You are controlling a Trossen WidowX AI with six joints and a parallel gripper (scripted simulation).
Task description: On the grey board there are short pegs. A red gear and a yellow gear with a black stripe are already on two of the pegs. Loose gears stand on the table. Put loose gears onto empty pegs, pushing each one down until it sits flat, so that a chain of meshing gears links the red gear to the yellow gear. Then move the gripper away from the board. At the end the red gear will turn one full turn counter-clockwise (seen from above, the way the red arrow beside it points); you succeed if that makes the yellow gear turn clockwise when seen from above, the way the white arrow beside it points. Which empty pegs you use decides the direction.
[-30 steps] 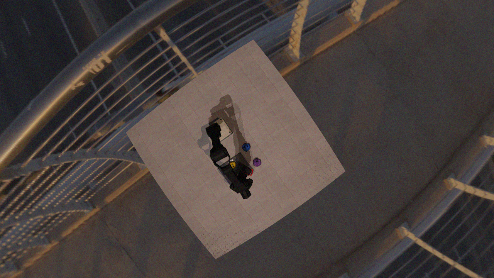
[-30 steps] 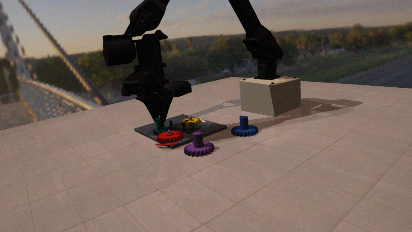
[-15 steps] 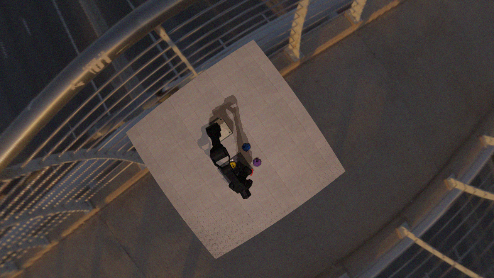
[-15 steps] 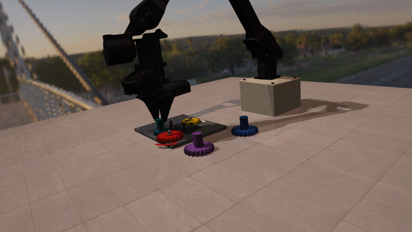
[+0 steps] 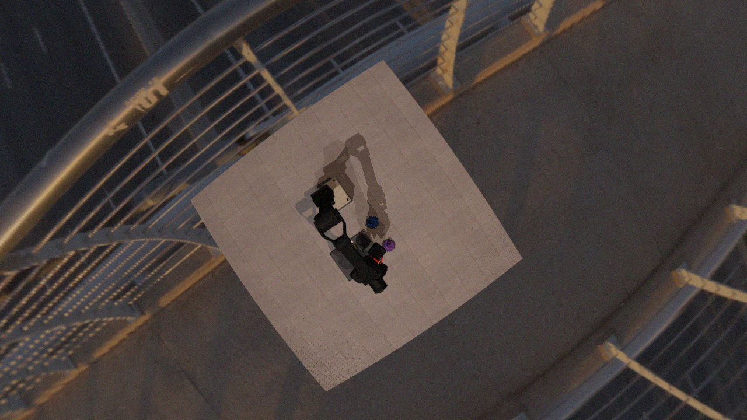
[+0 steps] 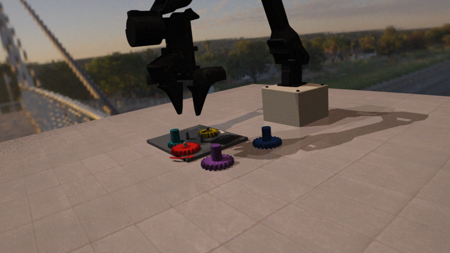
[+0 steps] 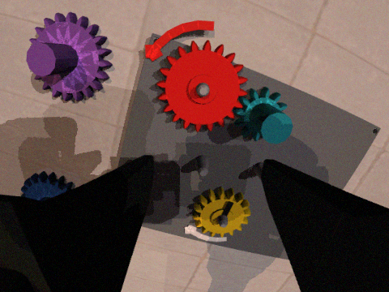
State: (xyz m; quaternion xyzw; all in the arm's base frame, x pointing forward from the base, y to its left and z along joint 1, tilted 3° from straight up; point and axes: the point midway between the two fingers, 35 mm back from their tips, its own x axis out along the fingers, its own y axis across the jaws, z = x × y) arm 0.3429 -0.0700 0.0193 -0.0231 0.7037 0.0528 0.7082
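My gripper tip is 10 cm past the blue gear, 13 cm to the right of it and 7 cm above it. Round my gripper tip: red gear: 3 cm ahead, 7 cm below; teal gear: 1 cm ahead, 4 cm to the right, 6 cm below; red arrow: 6 cm ahead, 3 cm to the left, 8 cm below.
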